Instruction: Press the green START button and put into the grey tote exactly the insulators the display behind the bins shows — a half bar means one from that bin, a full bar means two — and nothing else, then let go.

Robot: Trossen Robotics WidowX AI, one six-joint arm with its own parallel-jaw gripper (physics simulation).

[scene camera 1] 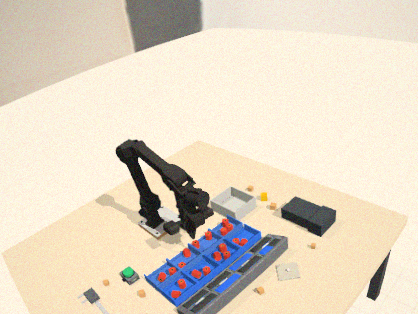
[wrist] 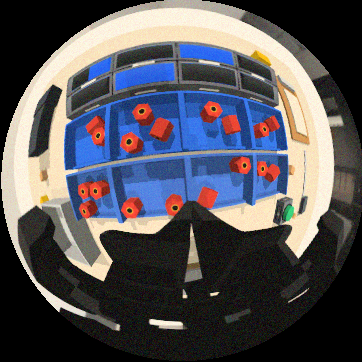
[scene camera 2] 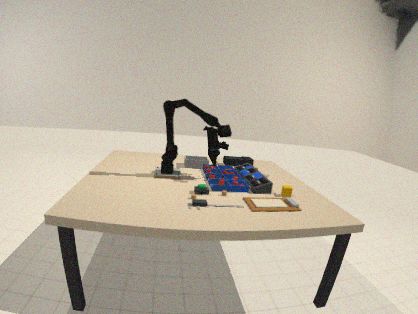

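Where they show: gripper, fingertip midpoint: [scene camera 1: 193,238] [wrist: 190,204] [scene camera 2: 214,166]; arm's base, origin of the base link: [scene camera 1: 154,222] [wrist: 195,284] [scene camera 2: 166,172].
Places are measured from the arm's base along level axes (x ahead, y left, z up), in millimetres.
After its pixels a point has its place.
Note:
My gripper [scene camera 1: 193,234] {x 263, y -16, z 51 mm} [scene camera 2: 214,163] {x 263, y -16, z 51 mm} [wrist: 190,204] {x 263, y -16, z 51 mm} is shut and empty, above the arm-side edge of the blue bins [scene camera 1: 162,292] [wrist: 145,187]. In the wrist view its tips overlap the near row's middle divider, between a red insulator [wrist: 175,205] {x 248, y 0, z 9 mm} and another insulator [wrist: 207,197] {x 250, y -46, z 8 mm}. The display [scene camera 1: 228,283] {x 503, y -102, z 40 mm} [scene camera 2: 257,175] {x 480, y -129, z 36 mm} [wrist: 145,76] shows, in its far row, a half bar at far left and a full bar third from left; in its near row, a full bar second from left. The grey tote [scene camera 1: 224,209] {x 220, y 209, z 20 mm} [scene camera 2: 196,162] {x 202, y 211, z 17 mm} [wrist: 75,232] {x 220, y 209, z 19 mm} shows no insulators. The green START button [scene camera 1: 128,272] {x 159, y -266, z 18 mm} [scene camera 2: 201,186] {x 143, y -282, z 15 mm} [wrist: 288,212] {x 158, y -250, z 17 mm} stands beside the bins.
A black box [scene camera 1: 308,215] {x 548, y 336, z 29 mm} [scene camera 2: 238,160] {x 516, y 315, z 22 mm} [wrist: 45,122] {x 501, y 316, z 3 mm} stands beyond the tote. A wood-framed board [scene camera 2: 247,204] {x 326, y -417, z -21 mm} [wrist: 294,115] {x 408, y -384, z -11 mm}, a caliper-like tool [scene camera 1: 92,295] {x 120, y -422, z -3 mm} [scene camera 2: 200,203] {x 110, y -443, z -7 mm}, a yellow block [scene camera 1: 264,196] {x 299, y 386, z 1 mm} and small orange cubes [scene camera 1: 141,293] {x 259, y -293, z -4 mm} lie around the bins.

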